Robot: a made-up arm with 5 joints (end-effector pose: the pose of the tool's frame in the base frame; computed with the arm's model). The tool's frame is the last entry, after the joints. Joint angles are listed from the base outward.
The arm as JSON. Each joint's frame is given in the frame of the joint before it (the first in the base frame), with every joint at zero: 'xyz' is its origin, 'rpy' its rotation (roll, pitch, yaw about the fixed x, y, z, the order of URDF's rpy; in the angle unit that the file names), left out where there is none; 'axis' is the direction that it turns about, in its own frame. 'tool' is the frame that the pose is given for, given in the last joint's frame.
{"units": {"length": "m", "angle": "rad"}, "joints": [
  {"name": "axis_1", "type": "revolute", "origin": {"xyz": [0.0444, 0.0, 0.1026]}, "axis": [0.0, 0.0, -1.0]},
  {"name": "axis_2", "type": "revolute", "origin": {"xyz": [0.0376, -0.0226, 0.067]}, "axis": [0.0, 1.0, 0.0]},
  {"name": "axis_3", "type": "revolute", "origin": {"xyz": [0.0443, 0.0, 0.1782]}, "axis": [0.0, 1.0, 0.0]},
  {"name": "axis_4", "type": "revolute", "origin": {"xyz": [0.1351, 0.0, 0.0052]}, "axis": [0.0, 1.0, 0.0]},
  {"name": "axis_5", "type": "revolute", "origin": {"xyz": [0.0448, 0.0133, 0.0]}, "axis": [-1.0, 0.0, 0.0]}
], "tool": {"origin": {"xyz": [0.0, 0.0, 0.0], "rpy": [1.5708, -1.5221, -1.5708]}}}
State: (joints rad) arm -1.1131 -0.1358 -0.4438 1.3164 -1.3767
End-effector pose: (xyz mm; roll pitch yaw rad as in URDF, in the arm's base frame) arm 141.4 176.0 400.4 0.8287 -0.1075 -0.3596
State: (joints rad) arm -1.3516 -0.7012 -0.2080 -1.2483 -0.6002
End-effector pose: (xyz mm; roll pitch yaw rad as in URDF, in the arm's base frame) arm 55.8 8.3 481.4 -2.7596 0.4568 -1.0513
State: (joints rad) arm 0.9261 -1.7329 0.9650 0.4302 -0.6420
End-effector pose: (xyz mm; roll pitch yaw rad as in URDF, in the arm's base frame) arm 31.2 2.1 297.0 2.0746 -0.8143 -2.8781
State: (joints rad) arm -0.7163 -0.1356 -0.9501 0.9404 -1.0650
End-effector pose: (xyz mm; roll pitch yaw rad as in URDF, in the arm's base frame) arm 171.3 98.1 480.6 1.7324 -0.4519 -0.9256
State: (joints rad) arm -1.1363 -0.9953 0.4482 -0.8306 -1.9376
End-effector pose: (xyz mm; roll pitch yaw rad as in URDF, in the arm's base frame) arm 66.9 26.5 422.4 2.9646 0.0775 -0.0259
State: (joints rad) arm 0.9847 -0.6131 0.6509 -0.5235 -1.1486
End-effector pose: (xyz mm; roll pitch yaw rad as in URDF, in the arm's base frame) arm 117.5 -126.9 361.8 2.0866 -0.3286 -2.7364
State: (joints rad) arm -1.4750 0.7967 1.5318 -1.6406 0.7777
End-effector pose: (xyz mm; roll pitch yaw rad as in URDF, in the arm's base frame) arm 67.2 140.0 132.3 -0.6811 -0.6141 2.4278
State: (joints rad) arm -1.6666 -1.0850 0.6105 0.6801 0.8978
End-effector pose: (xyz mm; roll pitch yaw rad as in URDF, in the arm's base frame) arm 47.7 63.0 349.2 -1.2998 -0.7033 3.0596
